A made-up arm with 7 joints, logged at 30 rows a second.
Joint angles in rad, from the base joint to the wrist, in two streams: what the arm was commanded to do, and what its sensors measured. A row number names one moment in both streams.
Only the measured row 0 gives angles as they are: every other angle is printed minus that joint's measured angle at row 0.
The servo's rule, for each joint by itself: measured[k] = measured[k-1] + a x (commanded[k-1-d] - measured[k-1]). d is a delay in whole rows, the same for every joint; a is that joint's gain. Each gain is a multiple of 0.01, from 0.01 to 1. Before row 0 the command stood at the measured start. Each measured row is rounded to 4 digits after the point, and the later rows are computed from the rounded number. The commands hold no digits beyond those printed.
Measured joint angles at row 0: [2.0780 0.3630 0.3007 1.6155 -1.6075 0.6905 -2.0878]
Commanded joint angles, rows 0 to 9: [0.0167 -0.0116 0.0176 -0.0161 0.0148 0.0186 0.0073]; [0.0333 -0.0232 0.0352 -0.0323 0.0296 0.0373 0.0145]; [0.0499 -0.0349 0.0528 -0.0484 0.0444 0.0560 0.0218]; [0.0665 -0.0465 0.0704 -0.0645 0.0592 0.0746 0.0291]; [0.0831 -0.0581 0.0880 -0.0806 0.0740 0.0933 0.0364]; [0.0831 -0.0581 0.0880 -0.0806 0.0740 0.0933 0.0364]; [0.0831 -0.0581 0.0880 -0.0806 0.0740 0.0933 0.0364]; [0.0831 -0.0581 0.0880 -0.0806 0.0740 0.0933 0.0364]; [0.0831 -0.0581 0.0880 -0.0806 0.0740 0.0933 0.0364]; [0.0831 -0.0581 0.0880 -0.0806 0.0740 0.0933 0.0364]
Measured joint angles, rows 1 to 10: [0.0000 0.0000 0.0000 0.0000 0.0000 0.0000 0.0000]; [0.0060 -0.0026 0.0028 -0.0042 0.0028 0.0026 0.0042]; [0.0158 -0.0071 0.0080 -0.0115 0.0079 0.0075 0.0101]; [0.0281 -0.0132 0.0152 -0.0211 0.0148 0.0143 0.0168]; [0.0419 -0.0205 0.0240 -0.0324 0.0232 0.0227 0.0238]; [0.0567 -0.0288 0.0342 -0.0449 0.0329 0.0326 0.0310]; [0.0662 -0.0352 0.0428 -0.0542 0.0407 0.0411 0.0341]; [0.0723 -0.0402 0.0500 -0.0611 0.0470 0.0484 0.0354]; [0.0762 -0.0441 0.0561 -0.0662 0.0521 0.0547 0.0360]; [0.0787 -0.0472 0.0612 -0.0699 0.0563 0.0601 0.0362]
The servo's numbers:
d 1
a 0.36 0.22 0.16 0.26 0.19 0.14 0.57

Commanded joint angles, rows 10 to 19: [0.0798 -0.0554 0.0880 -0.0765 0.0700 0.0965 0.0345]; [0.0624 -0.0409 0.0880 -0.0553 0.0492 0.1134 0.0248]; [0.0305 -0.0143 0.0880 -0.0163 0.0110 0.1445 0.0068]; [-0.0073 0.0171 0.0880 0.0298 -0.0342 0.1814 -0.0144]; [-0.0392 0.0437 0.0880 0.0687 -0.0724 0.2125 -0.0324]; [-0.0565 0.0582 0.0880 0.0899 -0.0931 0.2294 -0.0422]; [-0.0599 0.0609 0.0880 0.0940 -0.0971 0.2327 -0.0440]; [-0.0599 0.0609 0.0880 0.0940 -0.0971 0.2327 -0.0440]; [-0.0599 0.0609 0.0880 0.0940 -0.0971 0.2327 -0.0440]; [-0.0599 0.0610 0.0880 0.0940 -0.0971 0.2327 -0.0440]
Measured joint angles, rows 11 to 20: [0.0803 -0.0496 0.0655 -0.0727 0.0597 0.0647 0.0363]; [0.0801 -0.0509 0.0691 -0.0737 0.0617 0.0692 0.0353]; [0.0737 -0.0487 0.0721 -0.0689 0.0593 0.0754 0.0293]; [0.0581 -0.0411 0.0746 -0.0552 0.0501 0.0851 0.0165]; [0.0346 -0.0283 0.0767 -0.0331 0.0341 0.0986 -0.0011]; [0.0080 -0.0125 0.0785 -0.0066 0.0139 0.1145 -0.0189]; [-0.0152 0.0031 0.0800 0.0185 -0.0064 0.1306 -0.0322]; [-0.0313 0.0158 0.0813 0.0381 -0.0236 0.1449 -0.0389]; [-0.0416 0.0257 0.0824 0.0526 -0.0376 0.1572 -0.0418]; [-0.0482 0.0334 0.0833 0.0634 -0.0489 0.1678 -0.0431]
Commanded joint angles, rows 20 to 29: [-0.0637 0.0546 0.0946 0.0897 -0.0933 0.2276 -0.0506]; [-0.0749 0.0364 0.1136 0.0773 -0.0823 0.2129 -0.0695]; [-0.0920 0.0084 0.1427 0.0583 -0.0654 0.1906 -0.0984]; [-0.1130 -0.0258 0.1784 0.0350 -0.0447 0.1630 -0.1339]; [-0.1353 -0.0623 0.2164 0.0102 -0.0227 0.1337 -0.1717]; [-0.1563 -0.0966 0.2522 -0.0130 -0.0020 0.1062 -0.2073]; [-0.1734 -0.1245 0.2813 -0.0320 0.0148 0.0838 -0.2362]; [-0.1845 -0.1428 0.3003 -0.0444 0.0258 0.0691 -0.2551]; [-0.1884 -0.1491 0.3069 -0.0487 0.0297 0.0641 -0.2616]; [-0.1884 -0.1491 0.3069 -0.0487 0.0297 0.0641 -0.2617]
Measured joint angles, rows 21 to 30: [-0.0524 0.0395 0.0841 0.0714 -0.0581 0.1769 -0.0436]; [-0.0565 0.0428 0.0858 0.0762 -0.0648 0.1840 -0.0476]; [-0.0631 0.0414 0.0902 0.0765 -0.0681 0.1880 -0.0601]; [-0.0735 0.0341 0.0986 0.0718 -0.0676 0.1884 -0.0819]; [-0.0877 0.0209 0.1114 0.0622 -0.0632 0.1848 -0.1115]; [-0.1048 0.0026 0.1282 0.0487 -0.0555 0.1776 -0.1458]; [-0.1233 -0.0192 0.1480 0.0327 -0.0453 0.1676 -0.1809]; [-0.1413 -0.0424 0.1693 0.0159 -0.0339 0.1559 -0.2124]; [-0.1569 -0.0645 0.1903 0.0002 -0.0226 0.1437 -0.2367]; [-0.1682 -0.0831 0.2090 -0.0125 -0.0127 0.1326 -0.2509]
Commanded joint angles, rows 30 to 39: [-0.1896 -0.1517 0.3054 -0.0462 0.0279 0.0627 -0.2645]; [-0.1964 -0.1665 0.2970 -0.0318 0.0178 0.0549 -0.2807]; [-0.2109 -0.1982 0.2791 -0.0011 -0.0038 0.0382 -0.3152]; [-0.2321 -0.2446 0.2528 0.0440 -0.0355 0.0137 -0.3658]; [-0.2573 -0.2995 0.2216 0.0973 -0.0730 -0.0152 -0.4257]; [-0.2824 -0.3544 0.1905 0.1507 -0.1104 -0.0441 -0.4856]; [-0.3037 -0.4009 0.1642 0.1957 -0.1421 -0.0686 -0.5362]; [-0.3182 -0.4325 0.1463 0.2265 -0.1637 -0.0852 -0.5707]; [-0.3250 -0.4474 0.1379 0.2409 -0.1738 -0.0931 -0.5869]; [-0.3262 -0.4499 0.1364 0.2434 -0.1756 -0.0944 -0.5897]
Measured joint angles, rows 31 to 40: [-0.1755 -0.0976 0.2247 -0.0219 -0.0046 0.1230 -0.2571]; [-0.1806 -0.1095 0.2376 -0.0282 0.0016 0.1146 -0.2613]; [-0.1863 -0.1220 0.2471 -0.0291 0.0047 0.1062 -0.2724]; [-0.1952 -0.1388 0.2522 -0.0218 0.0031 0.0967 -0.2968]; [-0.2085 -0.1621 0.2523 -0.0047 -0.0042 0.0851 -0.3361]; [-0.2261 -0.1923 0.2474 0.0218 -0.0173 0.0711 -0.3872]; [-0.2464 -0.2280 0.2383 0.0553 -0.0350 0.0550 -0.4433]; [-0.2670 -0.2660 0.2264 0.0918 -0.0553 0.0377 -0.4963]; [-0.2854 -0.3026 0.2136 0.1268 -0.0759 0.0205 -0.5387]; [-0.2997 -0.3345 0.2015 0.1565 -0.0945 0.0046 -0.5662]
